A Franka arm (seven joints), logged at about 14 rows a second.
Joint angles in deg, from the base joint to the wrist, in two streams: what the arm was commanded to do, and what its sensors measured. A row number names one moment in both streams.
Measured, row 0:
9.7, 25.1, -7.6, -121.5, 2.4, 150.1, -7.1
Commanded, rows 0 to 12:
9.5, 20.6, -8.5, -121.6, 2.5, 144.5, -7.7
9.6, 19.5, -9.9, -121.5, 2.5, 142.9, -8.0
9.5, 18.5, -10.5, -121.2, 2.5, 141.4, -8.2
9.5, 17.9, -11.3, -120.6, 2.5, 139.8, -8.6
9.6, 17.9, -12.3, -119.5, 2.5, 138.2, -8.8
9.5, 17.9, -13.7, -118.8, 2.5, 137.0, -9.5
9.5, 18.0, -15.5, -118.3, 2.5, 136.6, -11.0
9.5, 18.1, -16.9, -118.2, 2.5, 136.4, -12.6
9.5, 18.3, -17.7, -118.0, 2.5, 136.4, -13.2
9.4, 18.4, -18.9, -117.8, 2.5, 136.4, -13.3
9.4, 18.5, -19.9, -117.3, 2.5, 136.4, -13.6
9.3, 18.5, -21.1, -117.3, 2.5, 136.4, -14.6
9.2, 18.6, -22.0, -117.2, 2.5, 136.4, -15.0
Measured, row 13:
9.0, 18.2, -20.3, -118.4, 2.4, 137.5, -13.7
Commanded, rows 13 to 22:
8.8, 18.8, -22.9, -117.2, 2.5, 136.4, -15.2
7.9, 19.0, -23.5, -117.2, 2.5, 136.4, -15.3
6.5, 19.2, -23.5, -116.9, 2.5, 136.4, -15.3
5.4, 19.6, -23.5, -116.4, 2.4, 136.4, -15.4
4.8, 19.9, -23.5, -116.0, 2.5, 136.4, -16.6
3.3, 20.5, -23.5, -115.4, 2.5, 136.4, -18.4
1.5, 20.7, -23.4, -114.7, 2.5, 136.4, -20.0
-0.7, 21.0, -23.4, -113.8, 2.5, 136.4, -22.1
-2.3, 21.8, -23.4, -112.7, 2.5, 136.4, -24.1
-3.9, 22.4, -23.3, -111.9, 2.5, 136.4, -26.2
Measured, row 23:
-0.9, 20.6, -23.6, -115.0, 2.4, 137.5, -22.5
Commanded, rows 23 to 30:
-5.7, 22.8, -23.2, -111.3, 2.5, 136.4, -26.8
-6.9, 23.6, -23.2, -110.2, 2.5, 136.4, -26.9
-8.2, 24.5, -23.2, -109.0, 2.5, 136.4, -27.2
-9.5, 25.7, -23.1, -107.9, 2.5, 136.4, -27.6
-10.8, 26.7, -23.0, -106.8, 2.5, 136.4, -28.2
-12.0, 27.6, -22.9, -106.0, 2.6, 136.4, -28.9
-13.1, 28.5, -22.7, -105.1, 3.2, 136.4, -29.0
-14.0, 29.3, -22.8, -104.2, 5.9, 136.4, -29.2
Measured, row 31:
-11.9, 26.7, -23.4, -107.8, 3.0, 137.5, -27.9
